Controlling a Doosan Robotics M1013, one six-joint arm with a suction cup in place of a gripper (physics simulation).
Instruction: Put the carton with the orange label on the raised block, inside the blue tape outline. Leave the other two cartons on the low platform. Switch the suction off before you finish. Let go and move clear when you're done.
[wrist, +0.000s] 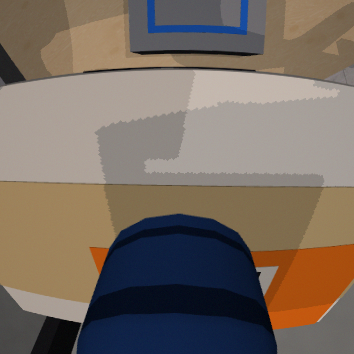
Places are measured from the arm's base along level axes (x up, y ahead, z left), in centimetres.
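Pixels of known places: hand, its tool point: (179, 233).
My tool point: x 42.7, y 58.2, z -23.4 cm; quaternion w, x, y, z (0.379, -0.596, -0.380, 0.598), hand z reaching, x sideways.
Ahead of a thing's pixels: the offset from my tool point to its top centre. "spot": to the spot under its first point. Level surfaces: height alone.
My suction cup (178, 260), dark blue with black bands, is pressed on the top of the large carton with the orange label {dx +1.3, dy -0.4, dz +0.3 cm} (50, 215) and holds it. The carton fills the middle of the wrist view. It has a tan band and pale parts, and its orange label {dx +1.3, dy +0.8, dz -2.4 cm} (320, 280) shows at the lower right, partly hidden by the cup. The grey raised block {spot: dx -37.8, dy -2.8, dz +12.8 cm} (139, 35) shows at the top of the view, beyond the carton's far edge. Part of the blue tape outline {spot: dx -37.8, dy +6.7, dz +9.2 cm} (195, 29) shows on it. The other two cartons and the low platform do not show.
A wood-patterned surface {dx -49.8 cm} (95, 45) lies around the raised block. A dark bar (9, 67) shows at the upper left edge, and another dark bar (56, 336) at the lower left. Grey floor (336, 332) shows at the lower right.
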